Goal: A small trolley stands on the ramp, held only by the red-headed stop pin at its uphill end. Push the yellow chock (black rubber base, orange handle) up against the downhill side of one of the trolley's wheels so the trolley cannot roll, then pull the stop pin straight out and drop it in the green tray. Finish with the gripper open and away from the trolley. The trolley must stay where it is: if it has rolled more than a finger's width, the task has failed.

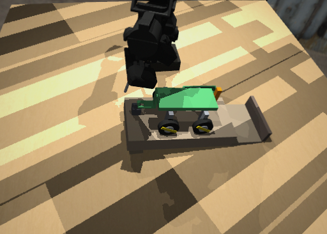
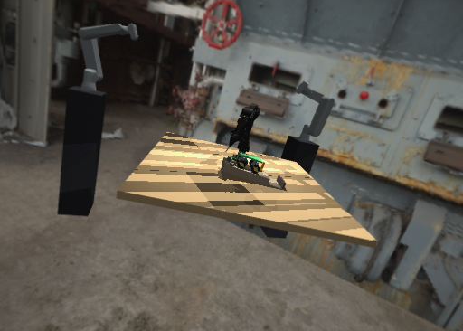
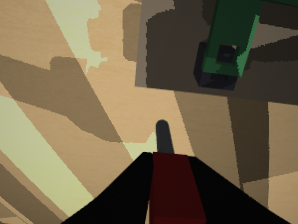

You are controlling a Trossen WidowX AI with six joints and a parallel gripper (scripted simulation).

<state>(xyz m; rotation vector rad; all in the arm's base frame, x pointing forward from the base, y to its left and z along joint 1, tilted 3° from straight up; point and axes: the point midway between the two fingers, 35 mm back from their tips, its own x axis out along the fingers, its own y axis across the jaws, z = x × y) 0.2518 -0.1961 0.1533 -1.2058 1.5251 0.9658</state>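
The green tray lies 26 cm to the left of my gripper tip, 19 cm below it and 2 cm behind it. Round my gripper tip: ramp 13 cm below, 12 cm to the left, 8 cm ahead; then green-decked trolley 13 cm to the left, 8 cm ahead, 7 cm below; then red-headed stop pin right at my gripper tip.
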